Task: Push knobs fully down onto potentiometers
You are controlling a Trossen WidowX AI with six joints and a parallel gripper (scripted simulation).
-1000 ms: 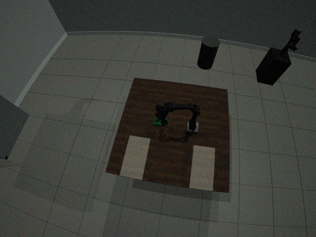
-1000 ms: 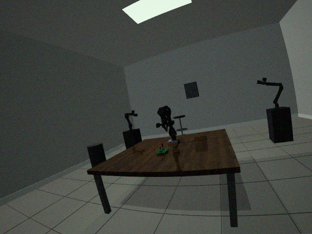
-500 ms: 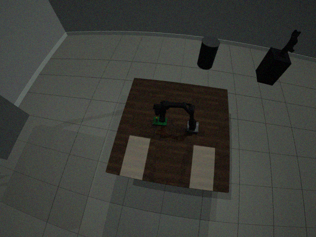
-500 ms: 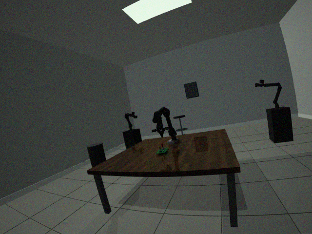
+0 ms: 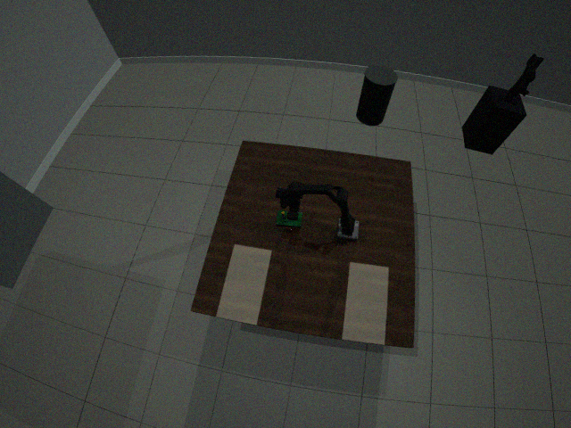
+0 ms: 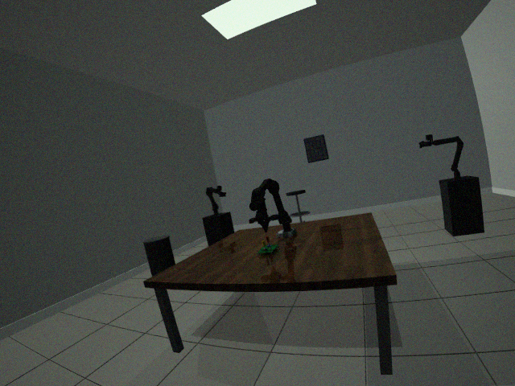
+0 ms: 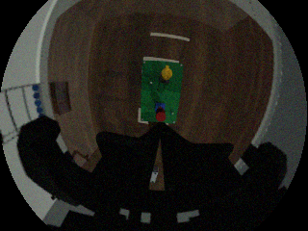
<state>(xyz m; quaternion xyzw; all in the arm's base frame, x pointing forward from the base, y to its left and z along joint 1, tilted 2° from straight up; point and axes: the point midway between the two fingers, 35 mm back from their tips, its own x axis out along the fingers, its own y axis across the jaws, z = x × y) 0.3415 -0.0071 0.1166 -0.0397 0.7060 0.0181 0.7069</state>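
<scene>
Right now my gripper tip is 5 cm above the red knob. Round my gripper tip: yellow knob (8 cm ahead, 5 cm below, 1 cm to the left).
</scene>
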